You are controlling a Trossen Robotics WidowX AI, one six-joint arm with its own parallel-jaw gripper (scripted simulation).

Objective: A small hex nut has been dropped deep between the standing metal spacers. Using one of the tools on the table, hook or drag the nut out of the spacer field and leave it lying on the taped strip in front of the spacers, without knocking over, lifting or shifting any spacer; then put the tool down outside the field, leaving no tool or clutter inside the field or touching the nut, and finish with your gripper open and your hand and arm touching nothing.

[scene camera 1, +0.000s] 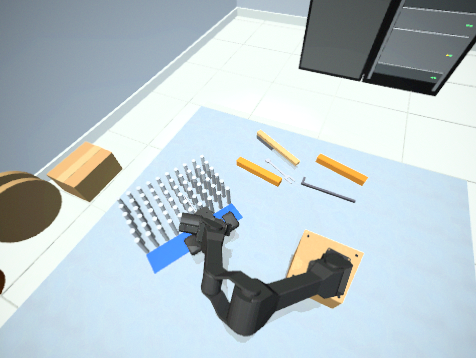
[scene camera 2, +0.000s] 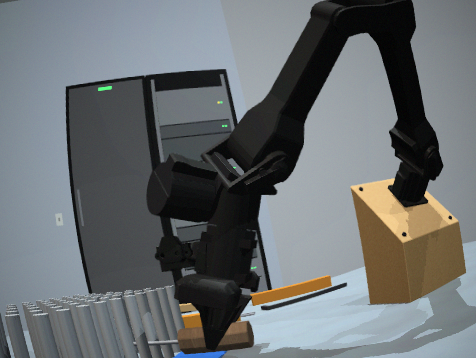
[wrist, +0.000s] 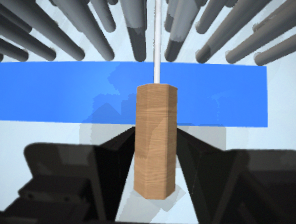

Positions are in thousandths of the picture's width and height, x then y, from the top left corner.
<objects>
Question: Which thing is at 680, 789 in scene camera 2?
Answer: An orange bar.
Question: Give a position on a blue taped strip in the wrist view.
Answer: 242, 408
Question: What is my gripper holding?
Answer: A hook tool.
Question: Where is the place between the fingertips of my gripper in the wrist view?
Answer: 525, 587
</objects>
